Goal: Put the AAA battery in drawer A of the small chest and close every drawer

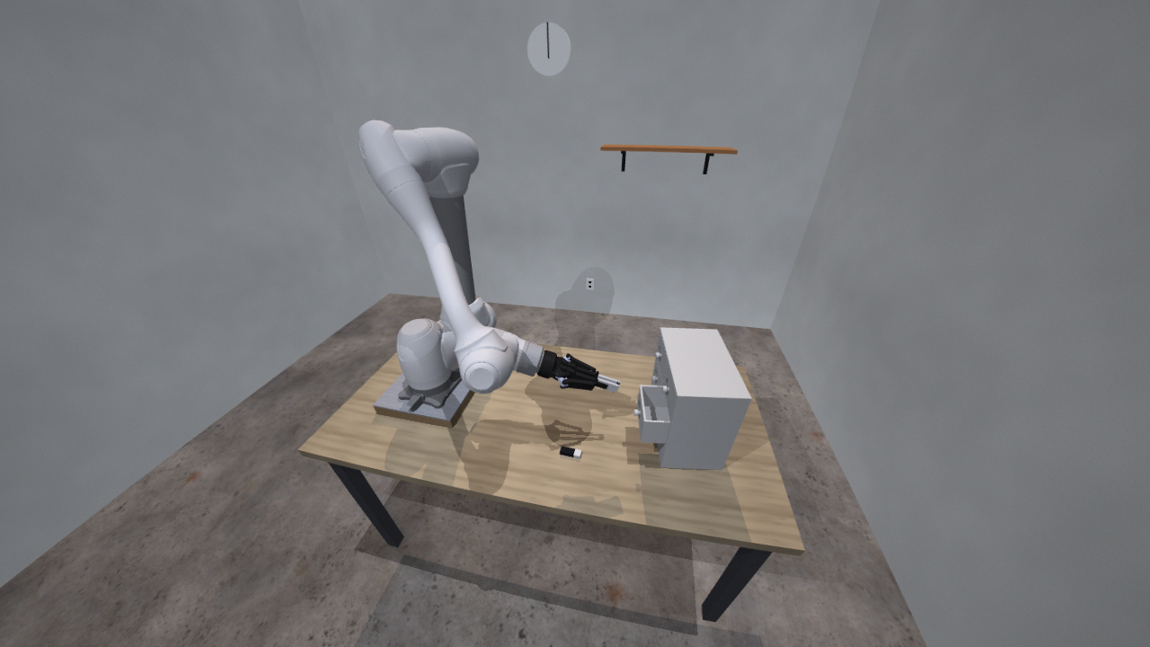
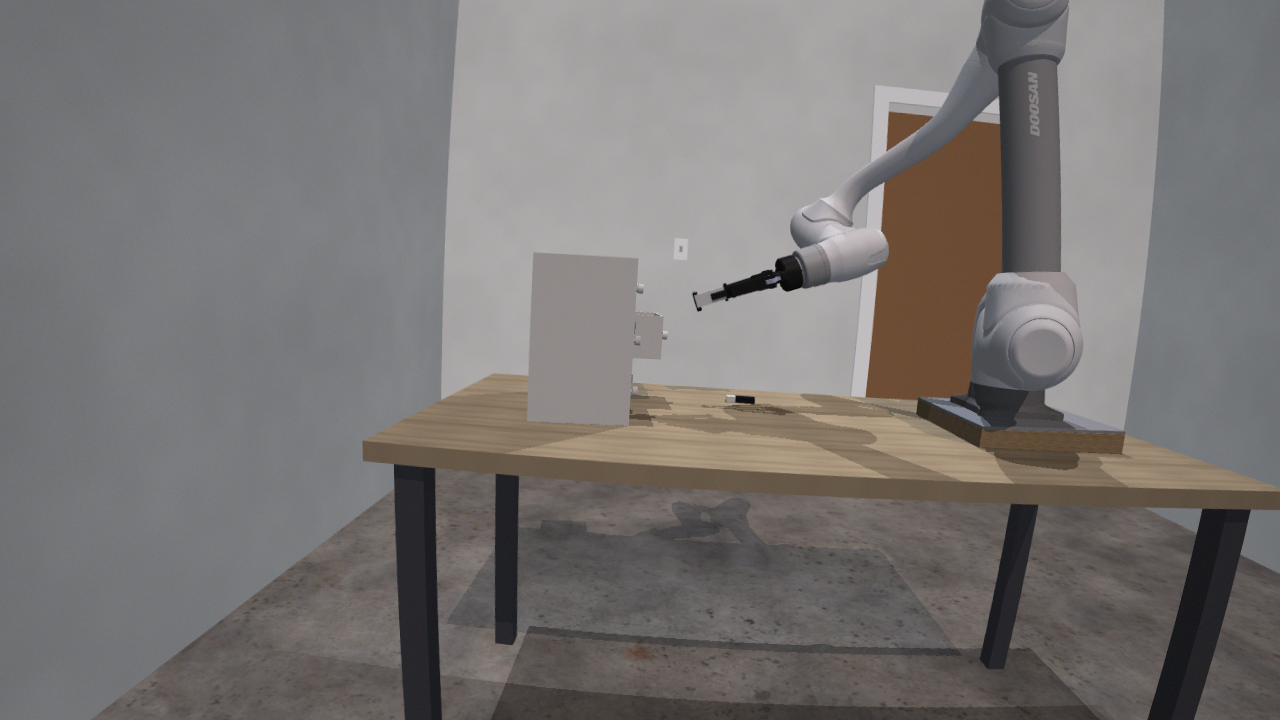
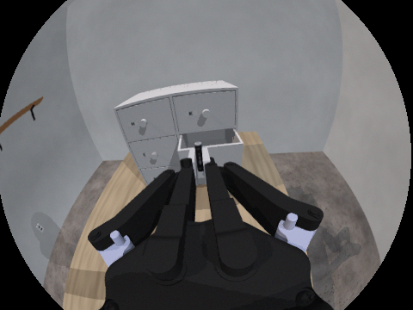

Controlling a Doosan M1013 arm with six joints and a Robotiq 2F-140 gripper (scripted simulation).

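The drawer lies 190 mm ahead of my hand, 10 mm to the left of it and 110 mm below it. From my hand the other things lie so: AAA battery 30 mm ahead, 10 mm below; white block 80 mm behind, 90 mm to the right, 230 mm below.
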